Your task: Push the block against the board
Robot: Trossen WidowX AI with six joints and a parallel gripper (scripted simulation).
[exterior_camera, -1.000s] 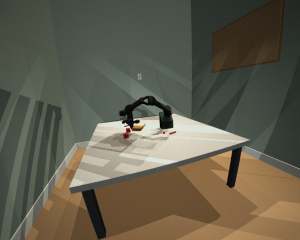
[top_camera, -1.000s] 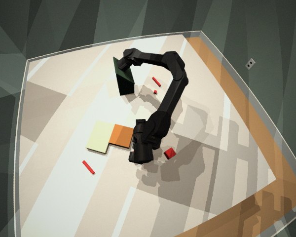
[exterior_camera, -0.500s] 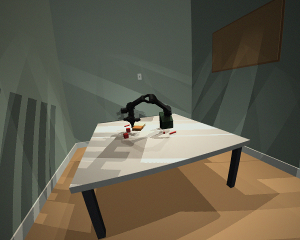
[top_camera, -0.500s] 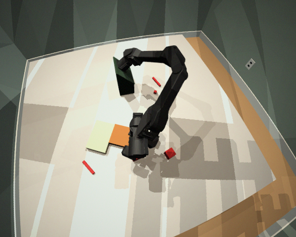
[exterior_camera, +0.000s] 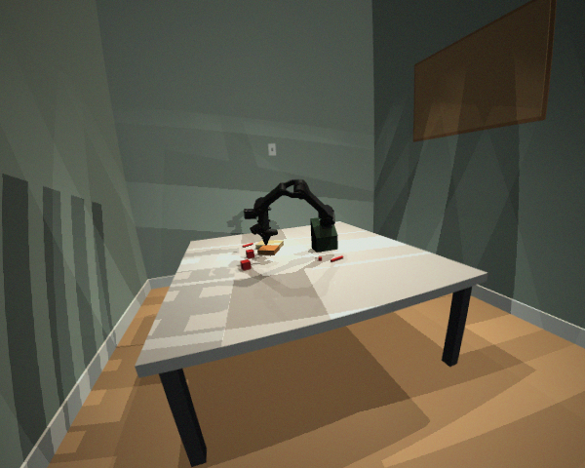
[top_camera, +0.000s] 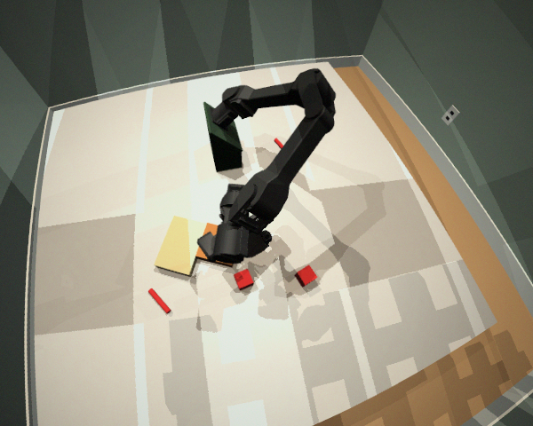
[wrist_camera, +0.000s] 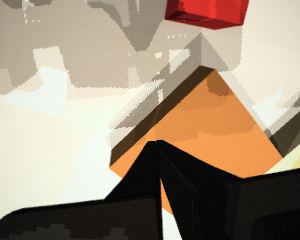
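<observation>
Right now the orange square block is 20 mm behind my gripper tip, 50 mm to the right of it and 50 mm below it. The rest, counted from my gripper tip: small red bit 250 mm behind, 200 mm to the left, 50 mm below; pale yellow board 40 mm behind, 160 mm to the right, 50 mm below.
</observation>
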